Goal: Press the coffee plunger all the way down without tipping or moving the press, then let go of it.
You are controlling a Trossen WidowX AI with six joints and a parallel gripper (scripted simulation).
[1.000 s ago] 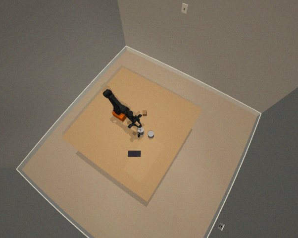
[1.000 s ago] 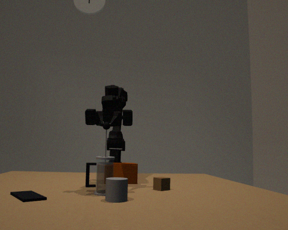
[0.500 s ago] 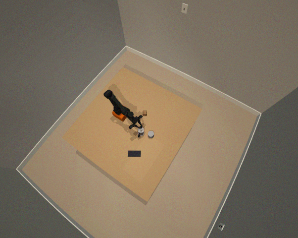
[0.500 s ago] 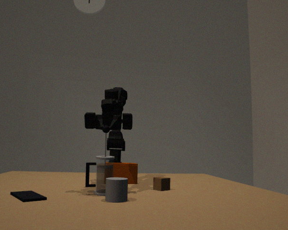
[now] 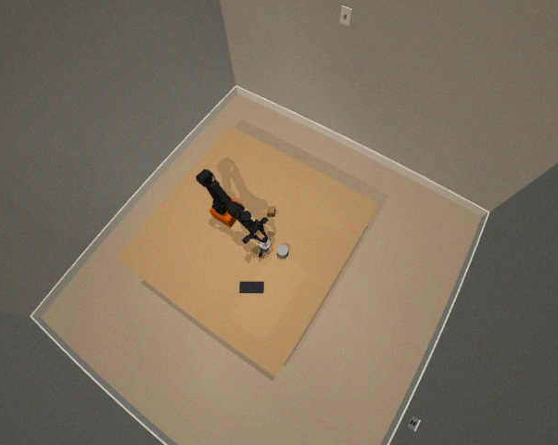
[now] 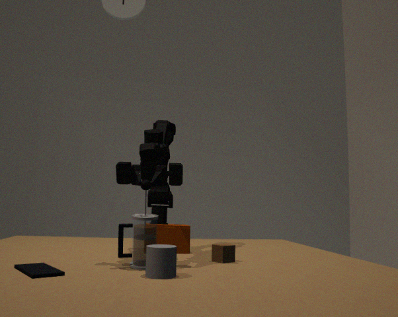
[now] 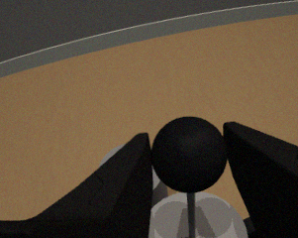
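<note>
Right now the glass coffee press is 2 cm behind my gripper tip, 1 cm to the right of it and 11 cm below it.
</note>
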